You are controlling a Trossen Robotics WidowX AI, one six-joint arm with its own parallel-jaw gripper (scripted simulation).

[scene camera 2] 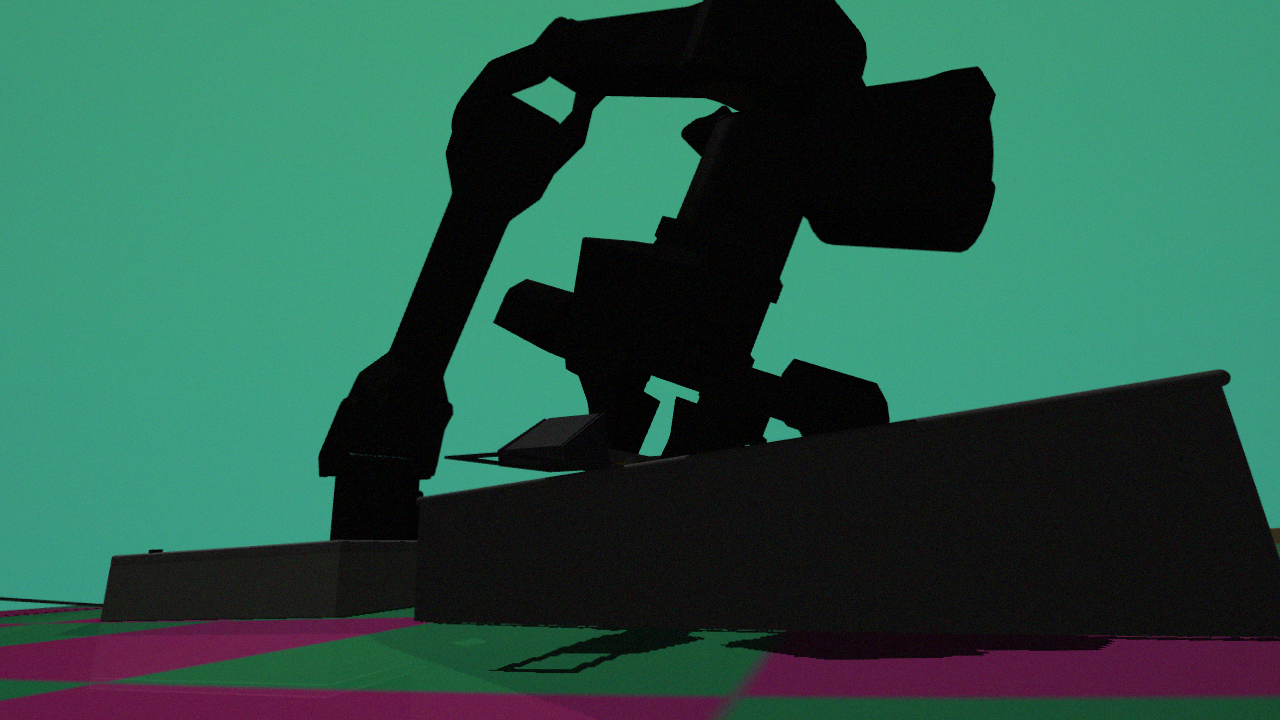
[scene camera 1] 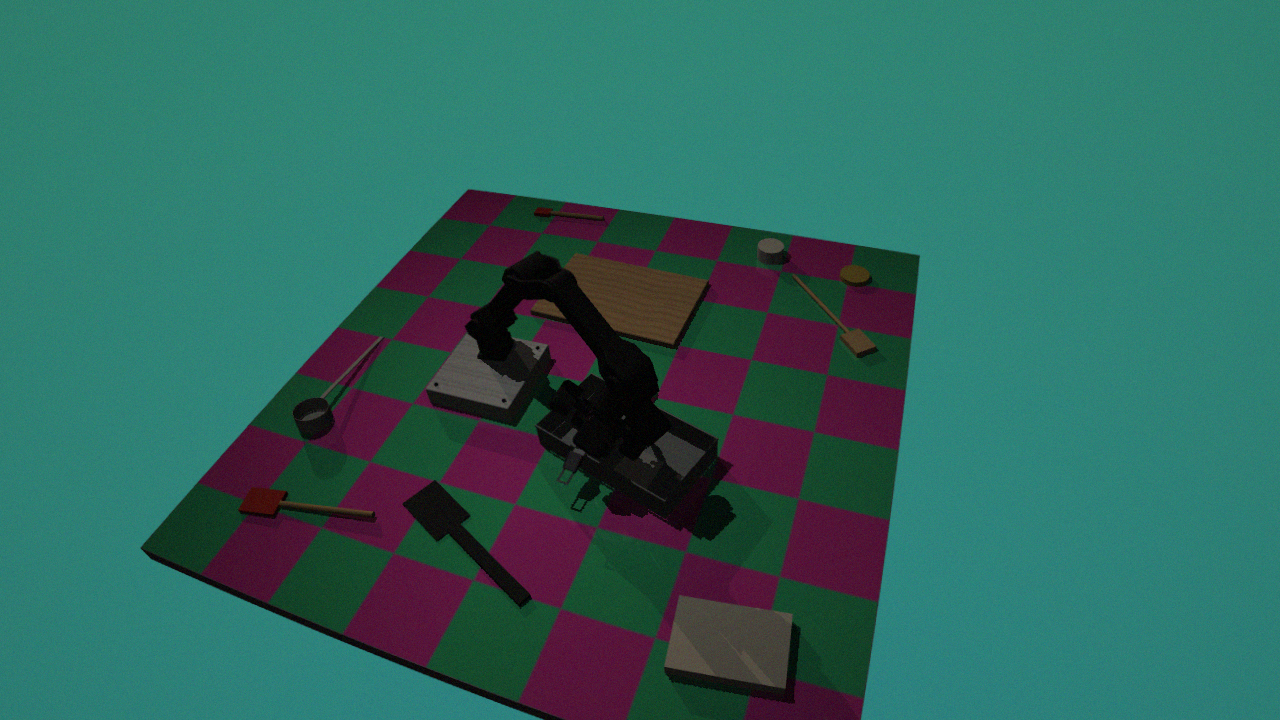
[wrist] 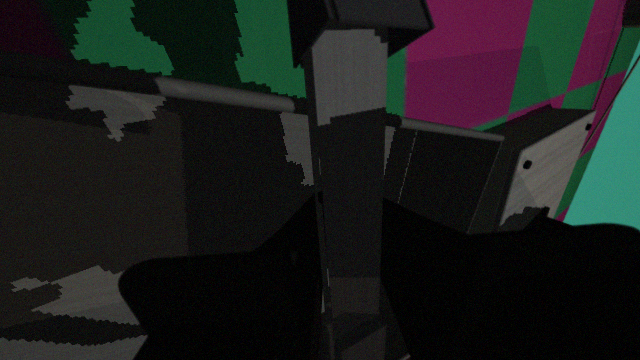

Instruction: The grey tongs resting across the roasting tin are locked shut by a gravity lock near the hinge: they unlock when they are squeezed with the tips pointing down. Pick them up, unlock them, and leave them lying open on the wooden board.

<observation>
black spatula: scene camera 1 437, 511; not seen in scene camera 2 (out of frame); not seen in the wrist view (out of frame)
red spatula: scene camera 1 260, 501; not seen in scene camera 2 (out of frame); not seen in the wrist view (out of frame)
beige slab: scene camera 1 736, 645; not seen in scene camera 2 (out of frame); not seen in the wrist view (out of frame)
</observation>
